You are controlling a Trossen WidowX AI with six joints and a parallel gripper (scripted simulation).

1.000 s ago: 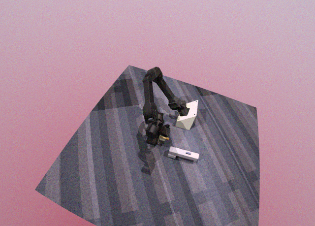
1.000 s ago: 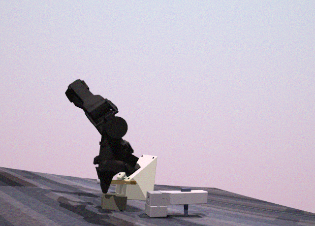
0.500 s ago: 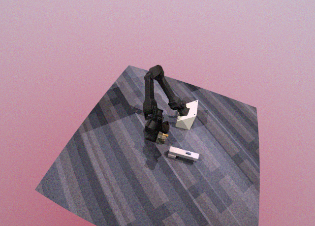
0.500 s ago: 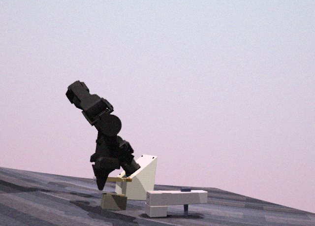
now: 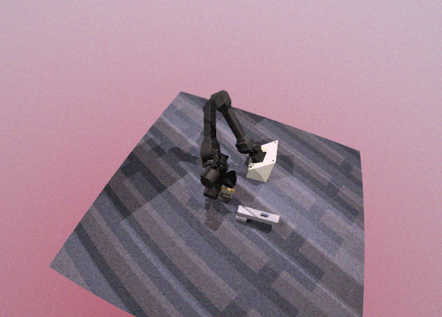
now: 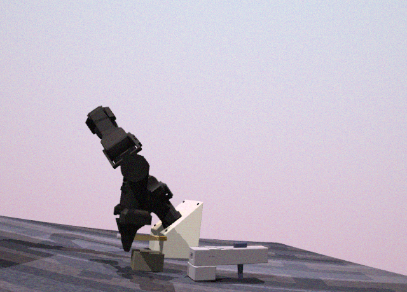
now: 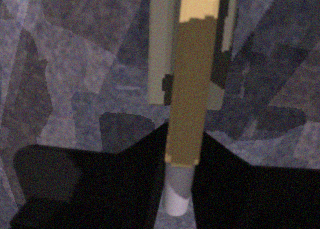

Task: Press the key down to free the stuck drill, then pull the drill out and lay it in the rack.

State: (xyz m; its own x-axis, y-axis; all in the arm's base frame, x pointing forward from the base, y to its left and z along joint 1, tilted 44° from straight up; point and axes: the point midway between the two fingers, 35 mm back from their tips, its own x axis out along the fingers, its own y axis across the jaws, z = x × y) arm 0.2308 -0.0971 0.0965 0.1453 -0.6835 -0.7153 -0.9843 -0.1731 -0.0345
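Now: the drill 4 cm to the left of my gripper tip and 3 cm above it. Round my gripper tip: pale housing block (5 cm ahead, 22 cm to the left, 1 cm above); tan block (5 cm to the left, 2 cm below); dark blue key (5 cm ahead, 25 cm to the left, 1 cm above).
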